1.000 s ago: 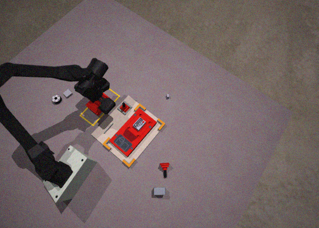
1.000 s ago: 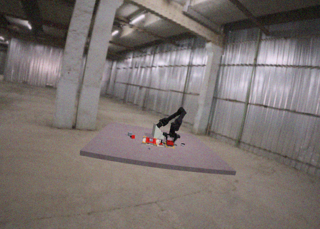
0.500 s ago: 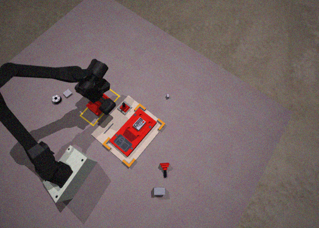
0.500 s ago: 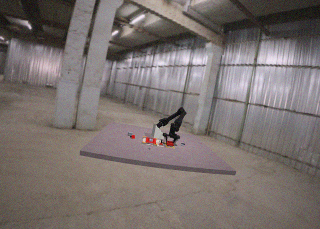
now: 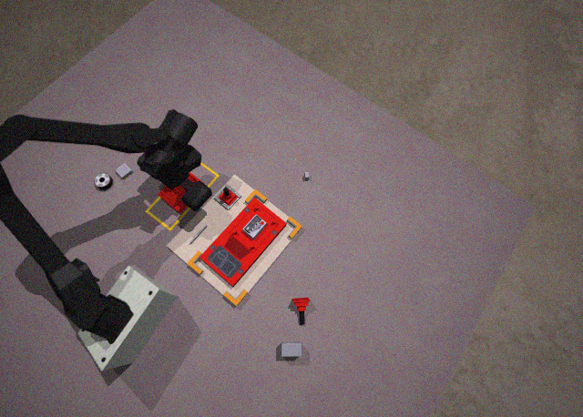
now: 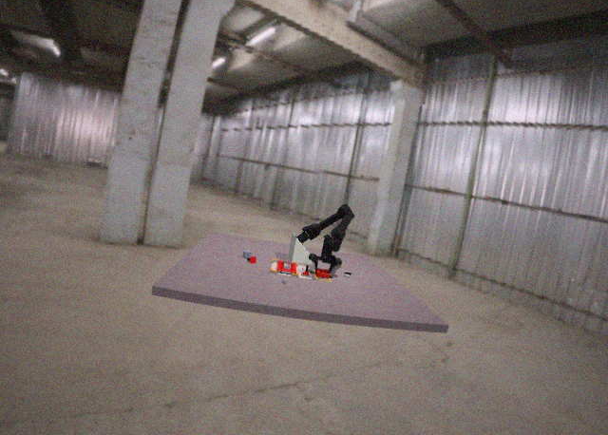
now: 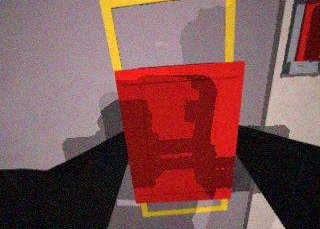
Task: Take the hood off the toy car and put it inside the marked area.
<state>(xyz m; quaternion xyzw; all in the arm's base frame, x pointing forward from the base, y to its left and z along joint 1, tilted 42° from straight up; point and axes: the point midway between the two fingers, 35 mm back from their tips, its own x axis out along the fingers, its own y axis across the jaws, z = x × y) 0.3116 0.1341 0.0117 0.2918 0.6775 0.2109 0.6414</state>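
The hood lies right at my gripper tip.
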